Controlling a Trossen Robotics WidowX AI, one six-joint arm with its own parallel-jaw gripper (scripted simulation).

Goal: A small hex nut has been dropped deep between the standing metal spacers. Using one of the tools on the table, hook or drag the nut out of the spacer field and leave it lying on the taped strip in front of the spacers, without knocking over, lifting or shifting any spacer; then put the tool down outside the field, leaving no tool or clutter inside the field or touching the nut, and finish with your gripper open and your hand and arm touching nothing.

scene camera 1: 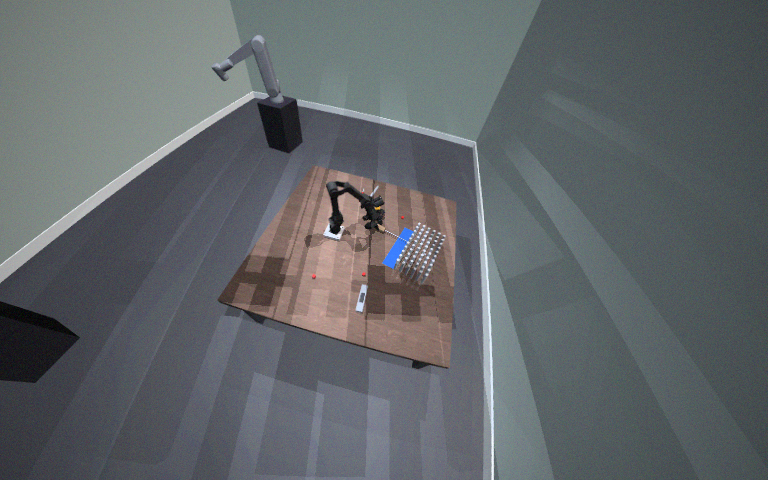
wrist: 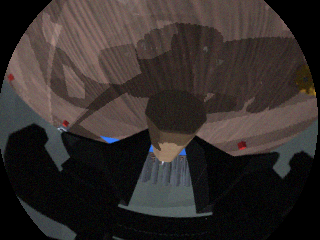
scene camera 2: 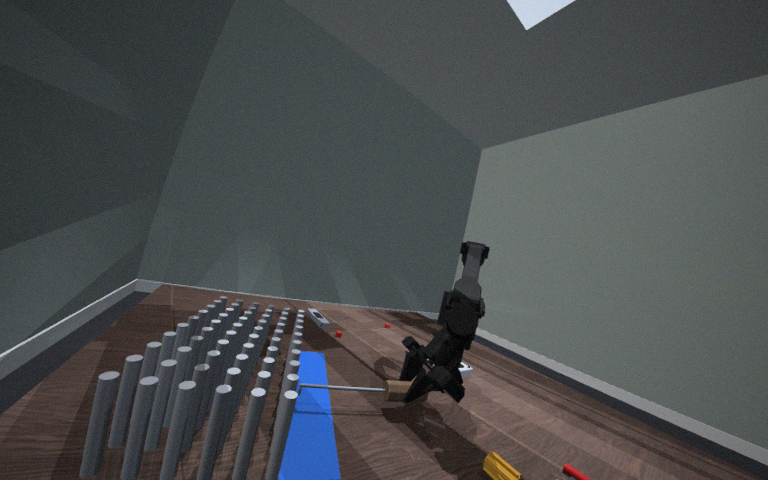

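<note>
The gripper (scene camera 2: 401, 395) can be seen here, and the wrist view shows the gripper too (wrist: 169, 133).
</note>
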